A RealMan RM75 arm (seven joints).
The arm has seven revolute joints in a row. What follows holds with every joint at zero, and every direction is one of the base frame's. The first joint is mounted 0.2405 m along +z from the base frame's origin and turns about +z. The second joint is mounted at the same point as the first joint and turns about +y. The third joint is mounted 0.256 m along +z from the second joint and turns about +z. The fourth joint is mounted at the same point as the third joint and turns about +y. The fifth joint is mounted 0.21 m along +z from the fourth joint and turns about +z. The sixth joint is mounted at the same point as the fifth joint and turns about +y. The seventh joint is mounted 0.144 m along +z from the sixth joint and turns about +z. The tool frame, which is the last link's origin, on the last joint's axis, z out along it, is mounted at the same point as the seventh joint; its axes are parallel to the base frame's.
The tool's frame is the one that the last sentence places.
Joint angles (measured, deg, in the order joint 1, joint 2, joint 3, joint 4, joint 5, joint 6, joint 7), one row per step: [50.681 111.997 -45.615 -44.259 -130.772 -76.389 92.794]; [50.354 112.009 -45.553 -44.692 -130.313 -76.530 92.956]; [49.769 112.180 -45.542 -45.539 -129.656 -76.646 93.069]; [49.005 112.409 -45.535 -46.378 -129.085 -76.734 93.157]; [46.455 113.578 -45.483 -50.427 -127.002 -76.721 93.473]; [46.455 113.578 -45.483 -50.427 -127.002 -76.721 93.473]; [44.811 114.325 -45.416 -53.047 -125.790 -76.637 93.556]
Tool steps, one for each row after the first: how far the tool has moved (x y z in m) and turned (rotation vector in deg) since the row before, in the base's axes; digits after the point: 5 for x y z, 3 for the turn. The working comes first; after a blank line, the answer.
Tool pose at each row, in the base's axes (x y z in m, rotation vector in deg; the steps are taken from these numbers as rounded here): [0.17464 0.44837 0.05300 -154.460 15.963 7.717]; [0.17489 0.44783 0.05451 -154.188 16.216 8.362]; [0.17520 0.44673 0.05613 -153.738 16.319 9.236]; [0.17701 0.44492 0.05728 -153.287 16.641 9.962]; [0.17835 0.43986 0.06288 -150.988 16.493 12.796]; [0.17835 0.43986 0.06288 -150.988 16.493 12.796]; [0.17940 0.43640 0.06693 -149.402 16.204 14.350]

[0.00025 -0.00054 0.00151 0.257 0.481 -0.107]; [0.00031 -0.00110 0.00162 0.454 0.611 0.012]; [0.00181 -0.00181 0.00115 0.419 0.546 -0.164]; [0.00134 -0.00506 0.00560 2.330 1.896 0.272]; [0.00000 0.00000 0.00000 0.000 0.000 0.000]; [0.00105 -0.00346 0.00405 1.610 1.013 0.253]
